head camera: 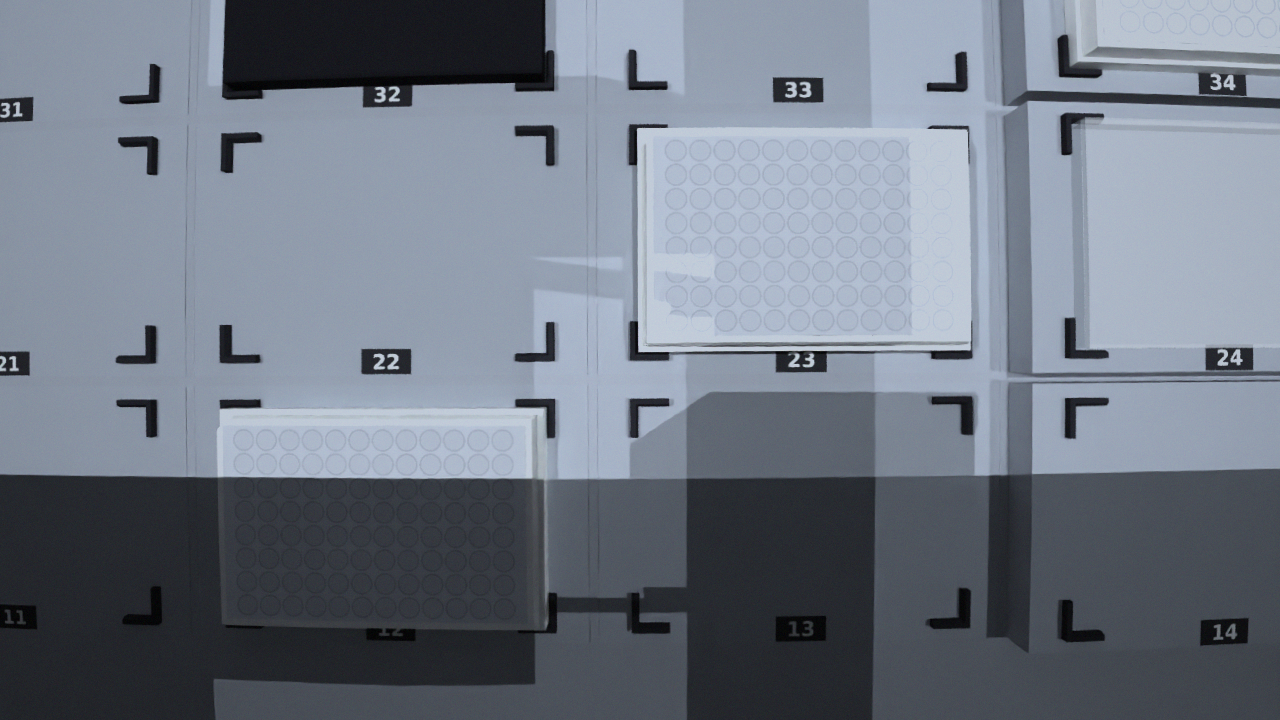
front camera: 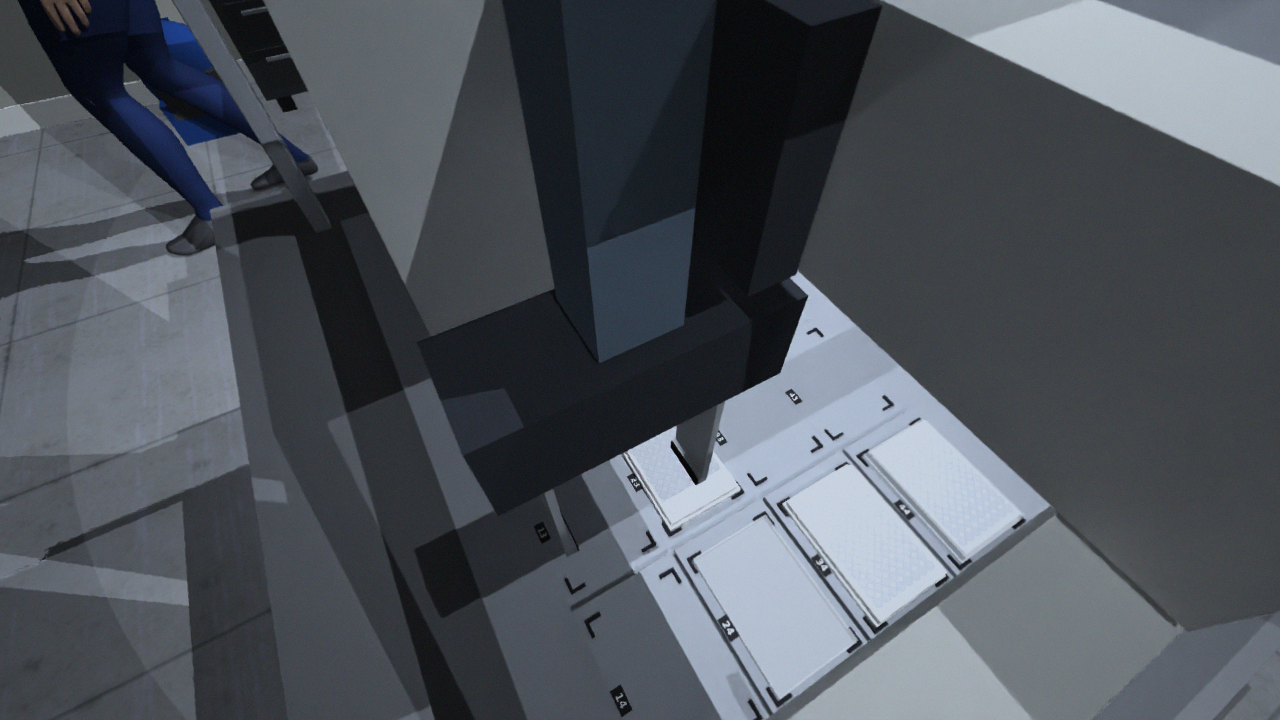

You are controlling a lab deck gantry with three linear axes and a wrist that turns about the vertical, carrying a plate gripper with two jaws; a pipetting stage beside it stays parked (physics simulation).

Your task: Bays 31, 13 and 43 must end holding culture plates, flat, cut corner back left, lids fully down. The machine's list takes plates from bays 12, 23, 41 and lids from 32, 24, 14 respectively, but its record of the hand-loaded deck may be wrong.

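Places are measured from the robot's base along level axes (x ahead, y left, z up), in metres.
Where they show: gripper, fingertip midpoint: [front camera: 627, 495].
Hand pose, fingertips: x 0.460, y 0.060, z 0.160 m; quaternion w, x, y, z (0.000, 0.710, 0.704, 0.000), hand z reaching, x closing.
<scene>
Things, the pixels of their top centre, and the offset from my fingertips. "spot": a spot on its surface instead.
- white welled plate, middle of its top: [head camera: 372, 524] dx -0.232, dy -0.017, dz -0.145 m
- smooth white piece, middle of its top: [head camera: 1247, 234] [front camera: 772, 597] dx +0.096, dy +0.090, dz -0.137 m
- black flat piece, surface spot: [head camera: 384, 40] spot: dx -0.230, dy +0.169, dz -0.152 m
- Bay 13, surface spot: [head camera: 800, 628] [front camera: 542, 532] spot: dx -0.068, dy -0.063, dz -0.159 m
- bay 14, surface spot: [head camera: 1223, 632] [front camera: 620, 700] spot: dx +0.096, dy -0.063, dz -0.145 m
- bay 43, surface spot: [front camera: 793, 395] spot: dx -0.069, dy +0.259, dz -0.159 m
- bay 34, surface spot: [head camera: 1190, 22] spot: dx +0.070, dy +0.166, dz -0.131 m
- bay 44, surface spot: [front camera: 948, 492] spot: dx +0.106, dy +0.300, dz -0.131 m
My gripper [front camera: 635, 516] is open above the deck, with no plate between its jaws; it does not show in the head view. A white welled plate [head camera: 380, 537] sits in bay 12. Another [front camera: 680, 503] [head camera: 801, 232] lies flat in bay 23; its lid state is unclear. A smooth white piece [front camera: 774, 608] [head camera: 1181, 232] lies in bay 24. A black flat piece [head camera: 384, 40] covers bay 32. Bay 13 [front camera: 542, 531] [head camera: 800, 628], bay 14 [front camera: 620, 699] [head camera: 1223, 632] and bay 43 [front camera: 793, 395] show no plate. Bay 31 shows partly; bay 41 does not show.
White welled pieces sit in bay 34 [front camera: 863, 546] [head camera: 1190, 22] and bay 44 [front camera: 948, 492]. A tall grey wall [front camera: 1056, 340] stands along the right in the front view. A person [front camera: 134, 107] stands beyond the deck at the upper left.
</scene>
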